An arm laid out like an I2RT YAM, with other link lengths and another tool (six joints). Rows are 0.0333 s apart.
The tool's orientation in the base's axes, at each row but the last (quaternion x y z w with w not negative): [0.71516, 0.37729, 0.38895, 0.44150]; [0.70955, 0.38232, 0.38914, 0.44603]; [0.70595, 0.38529, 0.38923, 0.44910]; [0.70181, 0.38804, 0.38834, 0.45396]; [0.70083, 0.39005, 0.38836, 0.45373]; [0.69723, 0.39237, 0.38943, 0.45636]
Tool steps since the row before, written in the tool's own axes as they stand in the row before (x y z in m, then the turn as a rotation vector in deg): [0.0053, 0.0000, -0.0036, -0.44, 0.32, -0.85]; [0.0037, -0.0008, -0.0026, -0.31, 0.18, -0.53]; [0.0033, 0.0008, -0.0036, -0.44, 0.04, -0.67]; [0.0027, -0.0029, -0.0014, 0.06, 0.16, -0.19]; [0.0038, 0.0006, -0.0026, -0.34, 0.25, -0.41]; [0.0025, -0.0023, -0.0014, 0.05, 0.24, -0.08]
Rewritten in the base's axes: [-0.0010, 0.0059, 0.0023, -0.87, -0.21, 0.46]; [-0.0010, 0.0044, 0.0008, -0.56, -0.15, 0.26]; [-0.0017, 0.0039, 0.0025, -0.77, -0.18, 0.14]; [-0.0007, 0.0037, -0.0018, -0.12, 0.07, 0.22]; [-0.0007, 0.0041, 0.0020, -0.45, -0.24, 0.29]; [-0.0007, 0.0034, -0.0013, -0.01, 0.01, 0.26]
